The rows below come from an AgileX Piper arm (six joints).
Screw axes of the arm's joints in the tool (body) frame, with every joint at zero. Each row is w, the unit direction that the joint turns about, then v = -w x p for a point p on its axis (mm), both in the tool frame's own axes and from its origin. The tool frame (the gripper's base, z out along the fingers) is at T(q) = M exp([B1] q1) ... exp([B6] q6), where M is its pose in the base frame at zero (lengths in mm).
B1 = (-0.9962, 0, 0.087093, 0, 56.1, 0)
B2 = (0, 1, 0, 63.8, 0, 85)
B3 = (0, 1, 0, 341.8, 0, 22)
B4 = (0, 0, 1, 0, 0, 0)
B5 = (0, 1, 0, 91, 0, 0)
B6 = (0, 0, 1, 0, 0, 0)
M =
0.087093 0 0.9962 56.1
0 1 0 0
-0.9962 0 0.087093 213.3
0 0 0 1
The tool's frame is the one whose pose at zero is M.
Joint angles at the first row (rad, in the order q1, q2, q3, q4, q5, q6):
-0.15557, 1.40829, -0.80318, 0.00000, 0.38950, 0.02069
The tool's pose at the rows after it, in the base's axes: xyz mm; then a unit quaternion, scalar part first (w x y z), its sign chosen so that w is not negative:
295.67, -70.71, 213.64, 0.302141, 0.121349, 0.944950, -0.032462
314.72, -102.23, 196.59, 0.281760, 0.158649, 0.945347, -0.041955
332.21, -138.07, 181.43, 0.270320, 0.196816, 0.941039, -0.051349
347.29, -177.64, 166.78, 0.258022, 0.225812, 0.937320, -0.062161
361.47, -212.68, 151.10, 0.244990, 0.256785, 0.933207, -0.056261
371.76, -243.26, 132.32, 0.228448, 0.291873, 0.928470, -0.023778
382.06, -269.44, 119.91, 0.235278, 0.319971, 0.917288, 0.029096
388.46, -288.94, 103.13, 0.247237, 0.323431, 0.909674, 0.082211
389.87, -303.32, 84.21, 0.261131, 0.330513, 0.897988, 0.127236
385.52, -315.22, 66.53, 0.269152, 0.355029, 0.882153, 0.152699
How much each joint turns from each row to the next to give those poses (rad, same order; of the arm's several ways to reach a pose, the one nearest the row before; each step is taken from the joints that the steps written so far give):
-0.07917, 0.13011, -0.06927, -0.00001, -0.01497, 0.00002
-0.07933, 0.12471, -0.08299, -0.00001, -0.00194, -0.00222
-0.07982, 0.12098, -0.10073, 0.00001, -0.00002, -0.00002
-0.07892, 0.12178, -0.12239, 0.00000, 0.02087, -0.01845
-0.06345, 0.12111, -0.13560, 0.04823, 0.04438, -0.03762
-0.06031, 0.11895, -0.13580, 0.12345, 0.07410, -0.08035
-0.05584, 0.10227, -0.13441, 0.19101, 0.07381, -0.12530
-0.04649, 0.09462, -0.10150, 0.18601, 0.06435, -0.15535
-0.03849, 0.07851, -0.06156, 0.15559, 0.04213, -0.12040
-0.03259, 0.05401, -0.02348, 0.09623, 0.00759, -0.04821

